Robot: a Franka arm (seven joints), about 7 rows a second.
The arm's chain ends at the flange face. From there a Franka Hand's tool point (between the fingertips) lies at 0.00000 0.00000 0.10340 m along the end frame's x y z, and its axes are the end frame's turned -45 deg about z.
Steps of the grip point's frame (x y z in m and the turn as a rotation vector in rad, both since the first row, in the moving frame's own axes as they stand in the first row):
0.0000 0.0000 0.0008 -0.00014 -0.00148 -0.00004
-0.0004 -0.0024 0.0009 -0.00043 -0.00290 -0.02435
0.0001 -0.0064 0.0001 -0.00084 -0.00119 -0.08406
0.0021 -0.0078 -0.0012 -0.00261 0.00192 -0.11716
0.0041 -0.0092 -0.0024 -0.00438 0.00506 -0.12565
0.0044 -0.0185 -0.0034 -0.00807 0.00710 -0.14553
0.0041 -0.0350 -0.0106 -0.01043 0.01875 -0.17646
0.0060 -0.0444 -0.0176 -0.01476 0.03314 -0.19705
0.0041 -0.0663 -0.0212 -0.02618 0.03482 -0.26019
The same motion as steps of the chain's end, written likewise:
0.0001 -0.0001 0.0008 -0.00115 -0.00095 -0.00004
-0.0018 -0.0017 0.0009 -0.00235 -0.00175 -0.02435
-0.0044 -0.0047 0.0001 -0.00144 -0.00025 -0.08406
-0.0044 -0.0070 -0.0012 -0.00049 0.00320 -0.11716
-0.0043 -0.0093 -0.0024 0.00048 0.00668 -0.12565
-0.0111 -0.0162 -0.0034 -0.00069 0.01073 -0.14553
-0.0239 -0.0269 -0.0106 0.00588 0.02063 -0.17646
-0.0305 -0.0340 -0.0175 0.01300 0.03387 -0.19705
-0.0483 -0.0486 -0.0211 0.00611 0.04313 -0.26019

